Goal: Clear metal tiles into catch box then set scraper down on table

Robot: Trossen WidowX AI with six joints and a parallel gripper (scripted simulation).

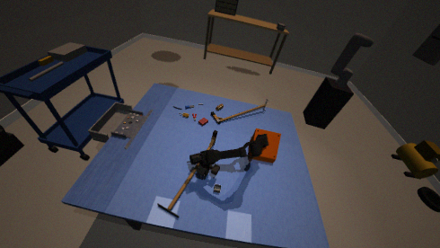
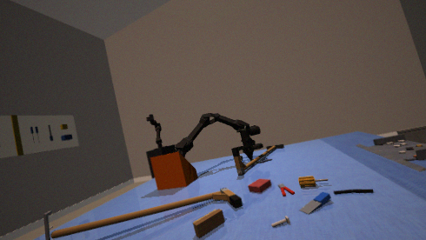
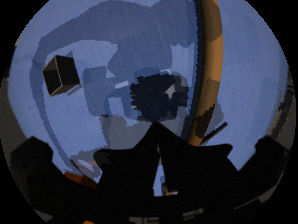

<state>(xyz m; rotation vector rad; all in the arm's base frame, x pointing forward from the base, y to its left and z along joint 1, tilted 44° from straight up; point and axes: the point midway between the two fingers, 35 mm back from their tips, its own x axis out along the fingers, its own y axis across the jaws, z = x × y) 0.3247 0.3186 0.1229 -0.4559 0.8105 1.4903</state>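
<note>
My gripper tip is now 80 mm short of the hex key, 50 mm to the left of it and 10 mm above it. Also, from my gripper tip: red block: 460 mm to the right, 150 mm ahead; then long scraper: 60 mm ahead, 50 mm above, 20 mm to the left; then yellow screwdriver: 470 mm to the right, 330 mm ahead, 10 mm above.
</note>
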